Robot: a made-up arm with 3 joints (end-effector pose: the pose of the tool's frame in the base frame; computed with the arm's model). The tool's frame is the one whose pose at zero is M.
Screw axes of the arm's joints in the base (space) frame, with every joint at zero. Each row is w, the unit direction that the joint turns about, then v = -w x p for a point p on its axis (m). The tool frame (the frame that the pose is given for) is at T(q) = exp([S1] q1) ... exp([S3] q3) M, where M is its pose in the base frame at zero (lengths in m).
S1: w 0 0 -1 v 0.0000 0.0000 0.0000
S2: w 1 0 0 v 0.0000 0.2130 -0.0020
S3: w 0 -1 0 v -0.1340 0.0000 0.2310
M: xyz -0.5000 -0.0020 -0.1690 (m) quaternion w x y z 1 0 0 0
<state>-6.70 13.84 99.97</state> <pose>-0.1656 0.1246 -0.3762 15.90 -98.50 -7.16</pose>
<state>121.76 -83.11 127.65</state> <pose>-0.4328 0.3138 0.1524 -93.76 -9.16 0.17</pose>
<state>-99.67 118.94 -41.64</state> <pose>-0.0951 -0.4781 0.3036 65.65 125.97 96.46</pose>
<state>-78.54 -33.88 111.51</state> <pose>0.3008 -0.1628 -0.2700 57.85 -110.87 81.64</pose>
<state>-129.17 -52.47 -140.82</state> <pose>0.1207 0.0408 0.1248 -114.32 31.63 12.84</pose>
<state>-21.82 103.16 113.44</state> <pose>-0.2963 0.4927 0.3411 73.44 -60.50 -81.65</pose>
